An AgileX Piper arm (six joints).
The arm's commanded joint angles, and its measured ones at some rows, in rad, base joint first. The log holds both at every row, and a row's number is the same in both.
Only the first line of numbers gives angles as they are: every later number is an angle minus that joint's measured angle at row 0.
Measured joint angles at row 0: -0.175 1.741 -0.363 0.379 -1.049 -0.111
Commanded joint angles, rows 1 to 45: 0.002 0.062 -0.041 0.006 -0.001 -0.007; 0.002 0.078 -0.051 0.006 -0.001 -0.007; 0.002 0.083 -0.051 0.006 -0.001 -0.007; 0.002 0.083 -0.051 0.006 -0.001 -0.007; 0.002 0.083 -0.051 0.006 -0.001 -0.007; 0.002 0.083 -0.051 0.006 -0.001 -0.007; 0.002 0.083 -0.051 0.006 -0.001 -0.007; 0.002 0.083 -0.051 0.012 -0.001 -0.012; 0.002 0.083 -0.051 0.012 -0.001 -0.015; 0.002 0.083 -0.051 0.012 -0.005 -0.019; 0.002 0.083 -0.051 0.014 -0.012 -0.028; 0.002 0.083 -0.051 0.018 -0.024 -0.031; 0.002 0.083 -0.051 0.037 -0.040 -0.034; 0.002 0.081 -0.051 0.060 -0.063 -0.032; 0.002 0.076 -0.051 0.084 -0.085 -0.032; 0.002 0.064 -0.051 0.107 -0.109 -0.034; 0.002 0.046 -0.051 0.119 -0.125 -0.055; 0.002 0.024 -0.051 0.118 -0.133 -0.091; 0.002 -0.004 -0.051 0.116 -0.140 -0.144; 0.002 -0.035 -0.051 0.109 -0.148 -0.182; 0.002 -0.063 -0.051 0.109 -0.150 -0.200; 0.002 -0.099 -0.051 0.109 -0.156 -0.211; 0.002 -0.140 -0.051 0.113 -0.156 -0.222; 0.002 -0.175 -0.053 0.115 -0.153 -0.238; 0.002 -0.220 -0.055 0.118 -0.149 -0.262; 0.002 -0.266 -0.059 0.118 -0.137 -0.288; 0.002 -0.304 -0.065 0.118 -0.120 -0.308; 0.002 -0.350 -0.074 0.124 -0.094 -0.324; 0.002 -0.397 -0.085 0.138 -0.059 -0.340; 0.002 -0.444 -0.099 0.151 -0.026 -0.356; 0.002 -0.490 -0.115 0.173 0.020 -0.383; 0.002 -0.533 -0.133 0.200 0.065 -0.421; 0.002 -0.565 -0.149 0.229 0.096 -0.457; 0.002 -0.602 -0.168 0.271 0.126 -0.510; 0.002 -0.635 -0.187 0.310 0.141 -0.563; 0.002 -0.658 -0.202 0.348 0.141 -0.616; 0.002 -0.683 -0.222 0.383 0.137 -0.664; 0.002 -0.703 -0.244 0.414 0.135 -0.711; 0.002 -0.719 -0.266 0.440 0.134 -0.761; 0.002 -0.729 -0.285 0.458 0.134 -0.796; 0.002 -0.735 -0.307 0.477 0.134 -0.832; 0.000 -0.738 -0.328 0.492 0.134 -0.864; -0.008 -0.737 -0.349 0.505 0.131 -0.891; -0.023 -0.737 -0.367 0.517 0.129 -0.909; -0.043 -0.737 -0.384 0.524 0.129 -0.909
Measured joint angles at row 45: -0.001 -0.726 -0.315 0.481 0.151 -0.821
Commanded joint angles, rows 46 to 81: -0.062 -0.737 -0.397 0.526 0.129 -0.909; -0.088 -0.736 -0.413 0.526 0.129 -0.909; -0.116 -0.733 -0.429 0.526 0.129 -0.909; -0.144 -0.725 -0.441 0.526 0.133 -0.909; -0.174 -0.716 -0.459 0.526 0.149 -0.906; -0.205 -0.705 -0.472 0.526 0.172 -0.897; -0.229 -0.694 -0.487 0.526 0.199 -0.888; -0.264 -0.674 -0.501 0.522 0.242 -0.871; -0.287 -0.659 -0.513 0.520 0.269 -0.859; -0.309 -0.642 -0.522 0.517 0.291 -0.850; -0.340 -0.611 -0.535 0.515 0.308 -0.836; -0.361 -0.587 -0.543 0.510 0.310 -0.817; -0.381 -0.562 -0.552 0.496 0.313 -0.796; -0.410 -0.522 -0.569 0.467 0.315 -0.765; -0.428 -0.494 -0.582 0.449 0.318 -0.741; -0.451 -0.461 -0.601 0.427 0.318 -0.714; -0.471 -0.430 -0.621 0.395 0.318 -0.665; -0.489 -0.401 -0.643 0.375 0.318 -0.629; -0.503 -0.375 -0.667 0.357 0.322 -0.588; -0.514 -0.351 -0.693 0.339 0.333 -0.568; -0.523 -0.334 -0.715 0.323 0.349 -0.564; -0.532 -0.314 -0.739 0.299 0.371 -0.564; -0.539 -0.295 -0.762 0.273 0.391 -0.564; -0.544 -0.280 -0.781 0.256 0.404 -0.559; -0.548 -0.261 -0.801 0.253 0.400 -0.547; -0.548 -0.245 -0.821 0.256 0.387 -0.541; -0.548 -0.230 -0.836 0.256 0.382 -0.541; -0.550 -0.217 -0.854 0.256 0.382 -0.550; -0.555 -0.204 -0.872 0.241 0.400 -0.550; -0.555 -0.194 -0.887 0.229 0.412 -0.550; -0.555 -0.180 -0.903 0.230 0.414 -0.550; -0.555 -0.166 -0.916 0.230 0.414 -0.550; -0.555 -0.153 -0.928 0.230 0.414 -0.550; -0.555 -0.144 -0.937 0.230 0.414 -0.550; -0.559 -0.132 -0.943 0.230 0.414 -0.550; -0.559 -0.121 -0.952 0.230 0.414 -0.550
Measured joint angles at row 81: -0.547 -0.153 -0.911 0.256 0.420 -0.552
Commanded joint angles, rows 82 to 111: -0.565 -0.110 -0.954 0.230 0.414 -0.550; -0.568 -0.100 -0.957 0.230 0.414 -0.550; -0.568 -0.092 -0.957 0.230 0.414 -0.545; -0.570 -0.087 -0.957 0.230 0.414 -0.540; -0.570 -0.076 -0.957 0.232 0.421 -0.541; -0.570 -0.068 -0.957 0.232 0.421 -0.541; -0.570 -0.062 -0.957 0.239 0.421 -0.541; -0.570 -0.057 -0.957 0.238 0.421 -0.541; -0.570 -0.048 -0.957 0.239 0.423 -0.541; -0.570 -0.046 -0.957 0.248 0.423 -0.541; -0.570 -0.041 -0.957 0.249 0.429 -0.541; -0.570 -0.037 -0.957 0.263 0.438 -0.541; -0.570 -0.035 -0.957 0.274 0.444 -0.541; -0.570 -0.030 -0.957 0.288 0.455 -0.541; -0.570 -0.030 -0.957 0.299 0.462 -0.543; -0.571 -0.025 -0.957 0.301 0.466 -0.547; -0.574 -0.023 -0.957 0.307 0.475 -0.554; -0.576 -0.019 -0.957 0.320 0.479 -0.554; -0.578 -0.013 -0.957 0.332 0.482 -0.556; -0.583 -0.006 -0.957 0.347 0.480 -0.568; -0.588 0.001 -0.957 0.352 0.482 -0.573; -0.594 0.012 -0.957 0.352 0.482 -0.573; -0.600 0.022 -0.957 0.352 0.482 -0.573; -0.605 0.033 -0.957 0.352 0.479 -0.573; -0.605 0.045 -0.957 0.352 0.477 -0.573; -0.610 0.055 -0.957 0.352 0.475 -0.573; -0.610 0.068 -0.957 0.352 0.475 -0.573; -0.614 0.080 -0.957 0.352 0.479 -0.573; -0.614 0.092 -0.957 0.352 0.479 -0.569; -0.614 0.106 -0.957 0.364 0.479 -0.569
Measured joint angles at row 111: -0.604 0.067 -0.944 0.359 0.493 -0.564
